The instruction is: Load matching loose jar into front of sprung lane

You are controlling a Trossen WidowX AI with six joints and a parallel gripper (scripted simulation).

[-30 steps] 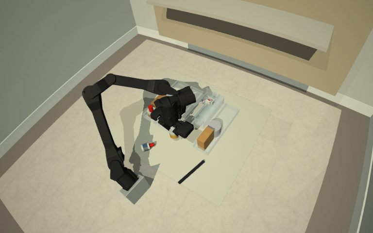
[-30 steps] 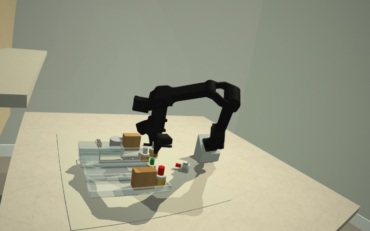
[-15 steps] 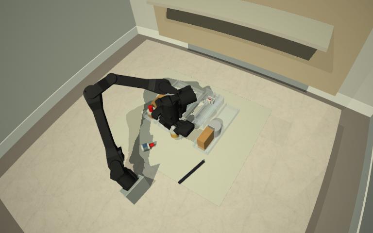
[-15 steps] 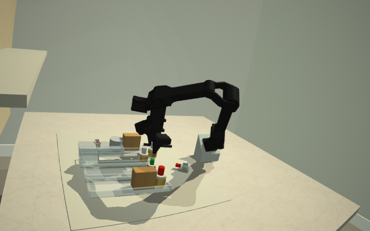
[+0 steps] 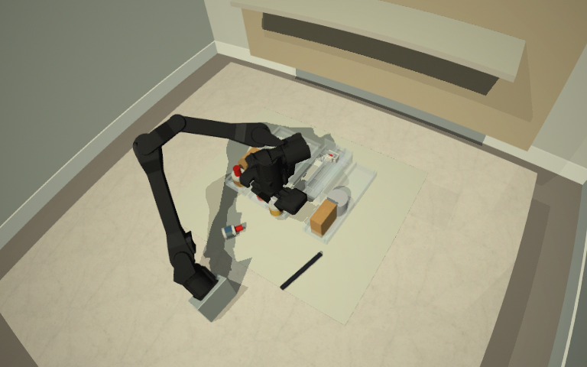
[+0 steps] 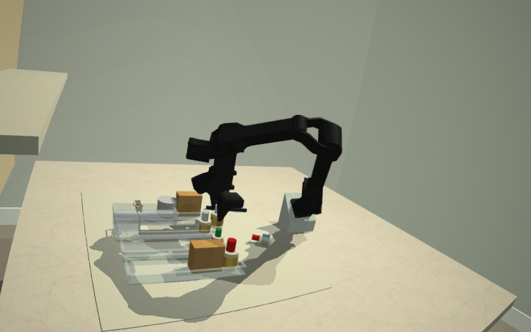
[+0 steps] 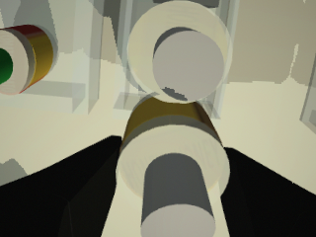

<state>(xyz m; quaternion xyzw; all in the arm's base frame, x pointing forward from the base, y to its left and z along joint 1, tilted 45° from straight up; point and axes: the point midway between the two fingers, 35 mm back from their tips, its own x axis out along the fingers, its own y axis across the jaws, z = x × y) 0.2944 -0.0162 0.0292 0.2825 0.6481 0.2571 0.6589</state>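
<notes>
Now: gripper tip 170 mm short of the clear sprung lane, 30 mm to the left of it and 30 mm above it. Round my gripper tip: grey cylinder (110 mm ahead, 130 mm to the right, 20 mm below); then pusher plate (140 mm ahead, 30 mm to the right); then black bar (100 mm behind, 150 mm to the right, 50 mm below).
</notes>
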